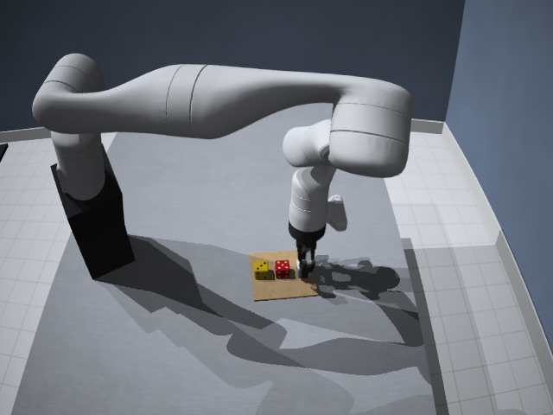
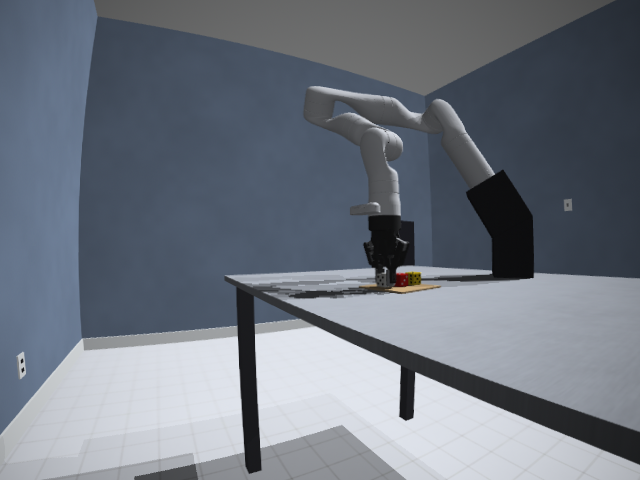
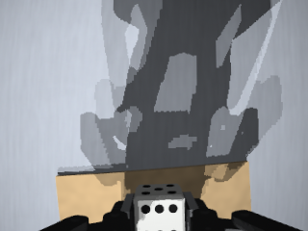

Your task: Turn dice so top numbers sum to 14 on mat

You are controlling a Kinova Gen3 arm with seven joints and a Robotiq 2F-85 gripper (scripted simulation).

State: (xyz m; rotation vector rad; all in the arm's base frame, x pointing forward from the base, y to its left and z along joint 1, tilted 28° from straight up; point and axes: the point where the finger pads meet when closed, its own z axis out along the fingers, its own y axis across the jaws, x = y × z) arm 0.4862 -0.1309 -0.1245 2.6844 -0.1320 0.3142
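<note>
Right now the white die is 10 mm below my hand. From my hand the other things lie so: tan mat (50 mm behind, 30 mm below, 10 mm to the left); then red die (50 mm behind, 10 mm to the left, 10 mm below); then yellow die (90 mm behind, 10 mm to the left, 10 mm below).
</note>
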